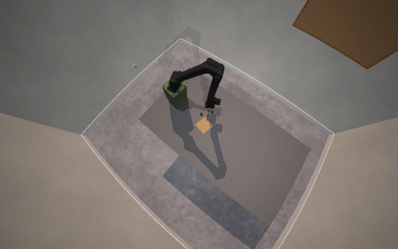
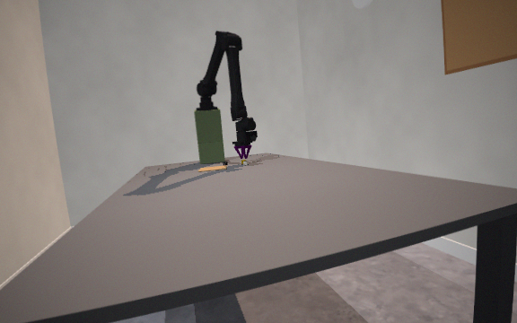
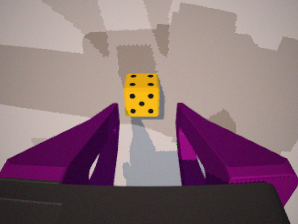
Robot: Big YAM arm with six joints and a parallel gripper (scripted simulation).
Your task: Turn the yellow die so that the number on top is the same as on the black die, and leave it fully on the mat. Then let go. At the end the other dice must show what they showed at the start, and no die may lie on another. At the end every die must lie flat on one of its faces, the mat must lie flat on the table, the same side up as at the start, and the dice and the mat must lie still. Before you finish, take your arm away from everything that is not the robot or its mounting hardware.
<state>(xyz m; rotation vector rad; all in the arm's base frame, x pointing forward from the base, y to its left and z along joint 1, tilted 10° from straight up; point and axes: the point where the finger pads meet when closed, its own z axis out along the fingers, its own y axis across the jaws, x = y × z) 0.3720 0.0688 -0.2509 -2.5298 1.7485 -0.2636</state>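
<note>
My hand is 3 cm above the yellow die. The rest, counted from my hand: orange mat: 19 cm to the right, 3 cm below, 3 cm ahead; white die: 7 cm ahead, 3 cm to the right, 3 cm below; black die: 10 cm to the right, 5 cm behind, 3 cm below.
</note>
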